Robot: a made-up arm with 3 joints. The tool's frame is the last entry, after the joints. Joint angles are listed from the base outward. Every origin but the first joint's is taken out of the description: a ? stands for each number. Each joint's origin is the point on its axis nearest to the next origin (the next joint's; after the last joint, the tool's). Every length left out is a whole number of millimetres.
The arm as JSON. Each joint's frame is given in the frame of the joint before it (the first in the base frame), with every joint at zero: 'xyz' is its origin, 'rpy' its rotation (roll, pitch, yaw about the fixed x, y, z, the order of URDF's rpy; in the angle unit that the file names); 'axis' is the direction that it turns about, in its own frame. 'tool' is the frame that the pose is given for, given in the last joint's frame.
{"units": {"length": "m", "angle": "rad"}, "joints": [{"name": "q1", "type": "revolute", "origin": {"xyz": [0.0, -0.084, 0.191], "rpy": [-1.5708, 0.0, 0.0]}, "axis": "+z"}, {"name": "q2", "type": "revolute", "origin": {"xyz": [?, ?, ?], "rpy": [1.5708, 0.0, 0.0]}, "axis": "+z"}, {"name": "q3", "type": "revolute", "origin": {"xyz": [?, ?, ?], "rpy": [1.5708, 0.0, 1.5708]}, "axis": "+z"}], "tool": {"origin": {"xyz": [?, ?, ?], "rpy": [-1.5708, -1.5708, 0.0]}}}
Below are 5 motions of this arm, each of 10 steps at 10 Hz.
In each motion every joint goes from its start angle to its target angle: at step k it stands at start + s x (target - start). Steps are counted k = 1, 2, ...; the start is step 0. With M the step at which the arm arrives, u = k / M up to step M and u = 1 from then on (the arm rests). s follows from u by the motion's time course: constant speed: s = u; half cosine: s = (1 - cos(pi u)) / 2; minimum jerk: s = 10 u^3 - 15 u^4 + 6 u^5.
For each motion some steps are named. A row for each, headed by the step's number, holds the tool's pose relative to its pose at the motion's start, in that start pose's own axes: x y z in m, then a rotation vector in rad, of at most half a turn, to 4 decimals.
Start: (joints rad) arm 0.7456 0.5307 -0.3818
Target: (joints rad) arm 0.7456 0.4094 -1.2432
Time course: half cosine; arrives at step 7
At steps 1, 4, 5, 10:
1: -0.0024 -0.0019 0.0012 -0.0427 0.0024 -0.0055
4: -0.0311 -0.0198 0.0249 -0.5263 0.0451 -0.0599
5: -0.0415 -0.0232 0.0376 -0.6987 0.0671 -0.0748
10: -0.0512 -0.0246 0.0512 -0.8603 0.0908 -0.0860

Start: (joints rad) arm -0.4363 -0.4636 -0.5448
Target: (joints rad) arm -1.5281 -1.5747 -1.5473
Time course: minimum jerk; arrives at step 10
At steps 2, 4, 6, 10:
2: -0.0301 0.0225 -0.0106 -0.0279 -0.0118 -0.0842
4: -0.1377 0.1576 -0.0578 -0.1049 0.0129 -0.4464
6: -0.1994 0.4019 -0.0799 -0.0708 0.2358 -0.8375
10: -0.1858 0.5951 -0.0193 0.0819 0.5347 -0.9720

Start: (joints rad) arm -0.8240 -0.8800 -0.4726
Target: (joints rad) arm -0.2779 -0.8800 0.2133
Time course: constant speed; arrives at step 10
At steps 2, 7, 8, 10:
2: 0.0065 -0.0014 0.0419 0.0529 0.0640 0.0274
7: 0.0326 0.0120 0.1462 0.1831 0.2365 0.0560
8: 0.0395 0.0175 0.1665 0.2085 0.2721 0.0547
10: 0.0551 0.0314 0.2060 0.2581 0.3434 0.0448

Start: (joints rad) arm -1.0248 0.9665 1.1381
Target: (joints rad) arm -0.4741 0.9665 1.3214
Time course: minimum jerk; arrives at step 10
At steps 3, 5, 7, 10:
3: 0.0050 -0.0134 0.0003 0.1038 0.0207 -0.0466
5: 0.0137 -0.0418 -0.0016 0.3180 0.0592 -0.1452
7: 0.0200 -0.0706 -0.0073 0.5318 0.0918 -0.2469
10: 0.0221 -0.0845 -0.0113 0.6350 0.1055 -0.2974

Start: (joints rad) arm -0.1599 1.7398 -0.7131
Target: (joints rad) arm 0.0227 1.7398 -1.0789
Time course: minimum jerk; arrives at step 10
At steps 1, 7, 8, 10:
1: 0.0000 0.0002 -0.0007 -0.0016 -0.0002 -0.0002
7: -0.0018 0.0243 -0.0655 -0.1555 -0.0167 -0.0196
8: -0.0019 0.0280 -0.0732 -0.1750 -0.0183 -0.0224
10: -0.0020 0.0302 -0.0774 -0.1858 -0.0192 -0.0240

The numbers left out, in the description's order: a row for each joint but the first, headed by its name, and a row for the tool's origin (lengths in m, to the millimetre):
q2: 0.085 -0.147 0.0
q3: -0.291 -0.358 0.0
tool: -0.01 -0.084 0.0

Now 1 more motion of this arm.
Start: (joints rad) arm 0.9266 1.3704 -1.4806
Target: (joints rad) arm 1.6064 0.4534 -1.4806
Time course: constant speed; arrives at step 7
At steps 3, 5, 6, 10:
3: -0.1412 0.0994 0.1066 0.2704 0.3988 0.0777
5: -0.1991 0.1092 0.2092 0.4269 0.6617 0.1901
6: -0.2142 0.0962 0.2615 0.4954 0.7902 0.2641
10: -0.2194 0.0723 0.3109 0.5562 0.9156 0.3496

